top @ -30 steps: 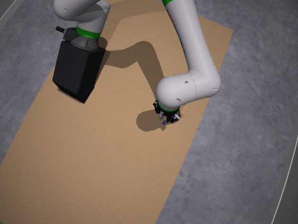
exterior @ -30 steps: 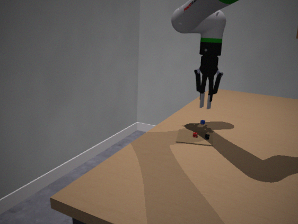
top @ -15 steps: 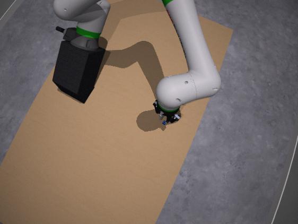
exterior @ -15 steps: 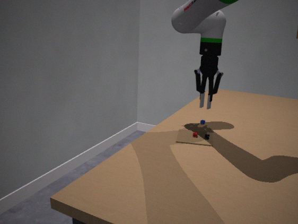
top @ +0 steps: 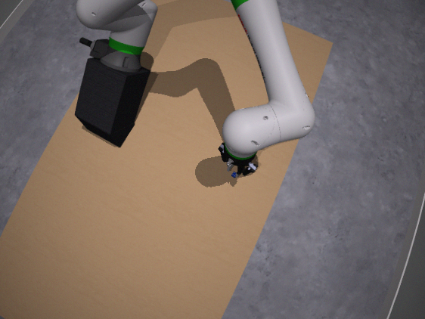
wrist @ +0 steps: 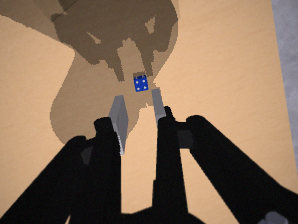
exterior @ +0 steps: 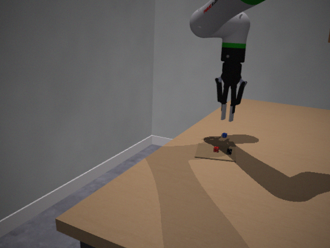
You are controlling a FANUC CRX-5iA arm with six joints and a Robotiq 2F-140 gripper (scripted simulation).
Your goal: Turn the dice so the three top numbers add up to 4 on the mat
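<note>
Now: the blue die 100 mm below my hand. Also, from my hand: red die: 190 mm to the left, 90 mm below, 30 mm behind; then black die: 180 mm to the left, 90 mm below, 80 mm behind; then tan mat: 190 mm to the left, 100 mm below, 30 mm behind.
</note>
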